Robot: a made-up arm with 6 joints. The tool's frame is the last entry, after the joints. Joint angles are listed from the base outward.
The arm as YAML. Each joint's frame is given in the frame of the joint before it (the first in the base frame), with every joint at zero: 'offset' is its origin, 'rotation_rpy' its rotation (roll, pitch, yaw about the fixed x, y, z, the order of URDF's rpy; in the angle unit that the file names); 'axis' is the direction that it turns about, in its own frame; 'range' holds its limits. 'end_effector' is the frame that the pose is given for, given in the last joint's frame.
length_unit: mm
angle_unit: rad
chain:
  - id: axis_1
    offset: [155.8, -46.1, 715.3]
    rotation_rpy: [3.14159, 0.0, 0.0]
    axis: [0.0, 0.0, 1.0]
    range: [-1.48, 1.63]
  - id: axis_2
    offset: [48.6, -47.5, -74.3]
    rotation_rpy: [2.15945, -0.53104, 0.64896]
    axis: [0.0, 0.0, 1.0]
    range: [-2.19, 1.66]
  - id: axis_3
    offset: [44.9, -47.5, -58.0]
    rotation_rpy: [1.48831, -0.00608, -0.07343]
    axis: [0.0, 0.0, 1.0]
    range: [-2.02, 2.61]
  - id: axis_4
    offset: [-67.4, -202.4, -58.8]
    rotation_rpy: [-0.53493, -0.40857, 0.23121]
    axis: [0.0, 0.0, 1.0]
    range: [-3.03, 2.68]
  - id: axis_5
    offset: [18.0, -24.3, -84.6]
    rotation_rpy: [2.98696, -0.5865, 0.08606]
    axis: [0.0, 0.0, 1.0]
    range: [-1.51, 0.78]
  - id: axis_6
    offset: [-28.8, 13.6, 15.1]
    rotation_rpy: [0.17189, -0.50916, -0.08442]
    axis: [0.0, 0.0, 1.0]
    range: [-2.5, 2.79]
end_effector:
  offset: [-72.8, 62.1, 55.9]
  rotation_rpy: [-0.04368, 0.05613, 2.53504]
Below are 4 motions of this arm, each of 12 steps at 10 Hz.
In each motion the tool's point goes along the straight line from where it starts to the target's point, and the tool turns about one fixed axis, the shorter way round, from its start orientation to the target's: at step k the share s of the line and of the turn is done. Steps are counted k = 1, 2, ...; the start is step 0. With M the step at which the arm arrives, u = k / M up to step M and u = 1 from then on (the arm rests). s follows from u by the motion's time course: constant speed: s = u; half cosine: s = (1 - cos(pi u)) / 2; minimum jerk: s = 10 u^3 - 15 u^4 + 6 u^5.
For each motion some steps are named. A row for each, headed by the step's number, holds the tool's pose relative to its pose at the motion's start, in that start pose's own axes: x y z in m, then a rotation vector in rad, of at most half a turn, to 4 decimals.
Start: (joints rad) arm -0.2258 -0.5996 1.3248 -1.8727 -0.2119 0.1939
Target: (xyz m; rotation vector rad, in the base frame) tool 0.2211 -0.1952 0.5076 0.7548 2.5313 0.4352
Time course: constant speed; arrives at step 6
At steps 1, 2, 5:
1: 0.0112 -0.0031 -0.0103 0.0183 0.0541 -0.0007
2: 0.0224 -0.0062 -0.0206 0.0366 0.1082 -0.0013
5: 0.0561 -0.0155 -0.0514 0.0915 0.2706 -0.0033

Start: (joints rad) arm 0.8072 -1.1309 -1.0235 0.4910 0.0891 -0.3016
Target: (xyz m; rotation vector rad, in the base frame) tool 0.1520 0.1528 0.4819 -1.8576 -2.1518 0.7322
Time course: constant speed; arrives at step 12
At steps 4, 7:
4: -0.0040 0.0134 -0.0074 0.0530 0.0169 -0.0642
7: -0.0070 0.0234 -0.0129 0.0928 0.0296 -0.1123

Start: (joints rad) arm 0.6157 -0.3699 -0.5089 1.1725 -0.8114 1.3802
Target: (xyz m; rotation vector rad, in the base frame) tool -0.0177 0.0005 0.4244 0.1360 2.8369 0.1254
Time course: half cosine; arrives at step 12
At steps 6, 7, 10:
6: -0.0521 0.0479 0.0563 -0.3480 -0.2317 -0.2766
7: -0.0656 0.0603 0.0708 -0.4381 -0.2916 -0.3482
10: -0.0973 0.0893 0.1050 -0.6494 -0.4323 -0.5162

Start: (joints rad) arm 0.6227 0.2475 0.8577 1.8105 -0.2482 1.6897
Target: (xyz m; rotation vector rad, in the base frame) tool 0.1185 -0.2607 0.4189 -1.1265 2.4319 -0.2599
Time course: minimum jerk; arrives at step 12
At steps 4, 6, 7, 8, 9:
4: 0.0057 -0.0151 -0.0058 0.0112 0.0313 -0.0905
6: 0.0135 -0.0361 -0.0137 0.0268 0.0746 -0.2156
7: 0.0176 -0.0472 -0.0179 0.0350 0.0974 -0.2818
8: 0.0213 -0.0570 -0.0217 0.0423 0.1178 -0.3408
9: 0.0241 -0.0647 -0.0246 0.0480 0.1337 -0.3866

